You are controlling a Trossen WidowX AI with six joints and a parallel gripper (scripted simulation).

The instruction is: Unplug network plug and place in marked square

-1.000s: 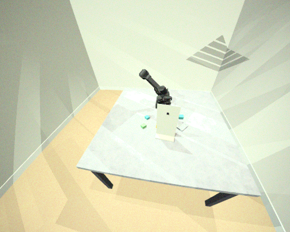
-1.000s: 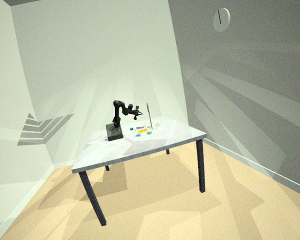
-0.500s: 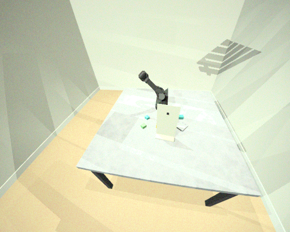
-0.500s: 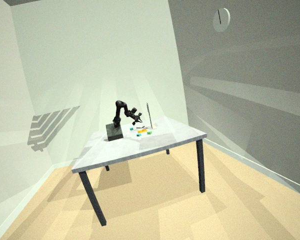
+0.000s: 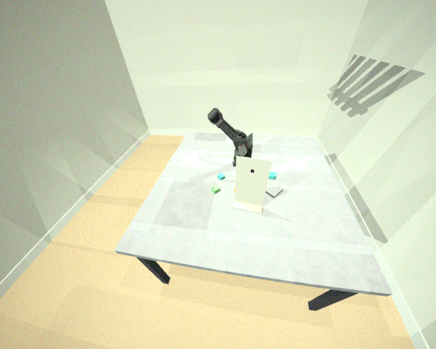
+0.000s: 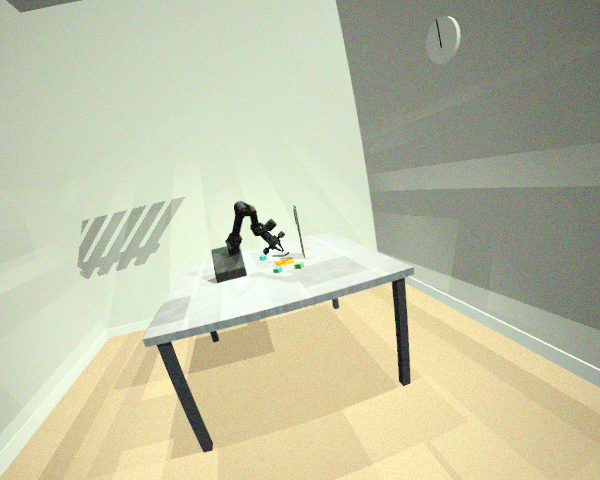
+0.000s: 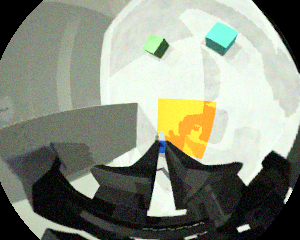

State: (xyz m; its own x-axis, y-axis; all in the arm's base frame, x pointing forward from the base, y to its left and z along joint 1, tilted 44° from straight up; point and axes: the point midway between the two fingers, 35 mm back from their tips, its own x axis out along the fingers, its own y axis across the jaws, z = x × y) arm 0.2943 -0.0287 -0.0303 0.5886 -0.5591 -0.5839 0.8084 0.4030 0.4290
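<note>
The orange marked square lies 70 mm below my gripper tip and 10 mm behind it. The rest, counted from my gripper tip: teal cube: 170 mm to the right, 80 mm behind, 60 mm below; then upright panel: 150 mm ahead, 90 mm above, 30 mm to the left; then blue plug: right at my gripper tip.
</note>
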